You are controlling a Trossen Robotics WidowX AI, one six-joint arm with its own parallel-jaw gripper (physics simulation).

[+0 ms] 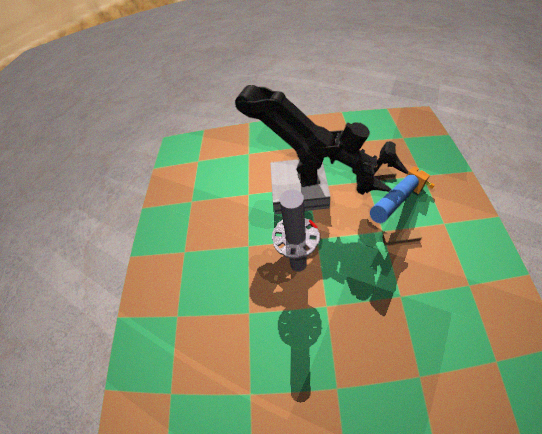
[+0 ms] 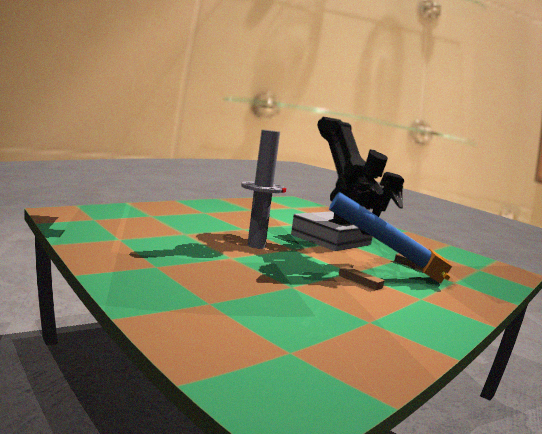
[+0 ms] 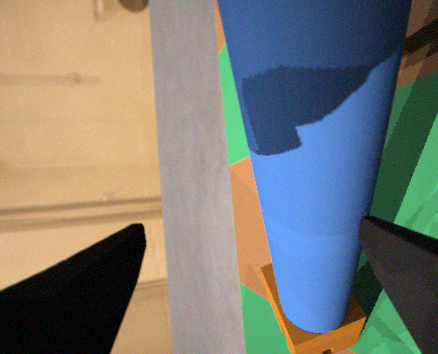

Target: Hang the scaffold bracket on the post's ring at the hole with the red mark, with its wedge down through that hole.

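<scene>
The scaffold bracket is a blue tube (image 1: 394, 198) (image 2: 381, 230) (image 3: 323, 211) with an orange head (image 1: 420, 178) (image 2: 437, 266) (image 3: 319, 337). It slants, with the head down on the checkered mat (image 1: 213, 280) at the right and the tube's other end raised. My gripper (image 1: 395, 177) (image 2: 385, 200) (image 3: 251, 230) is open; its fingers stand on either side of the tube without closing on it. The dark post (image 1: 292, 215) (image 2: 265, 172) stands left of it. Its grey ring (image 1: 278, 241) (image 2: 252, 186) has a red mark (image 1: 312, 223) (image 2: 284, 189) at one hole.
The arm's grey base block (image 1: 282, 176) (image 2: 321, 228) sits right behind the post. A small dark bar (image 1: 403, 239) (image 2: 361, 277) lies on the mat in front of the bracket. Grey floor surrounds the mat.
</scene>
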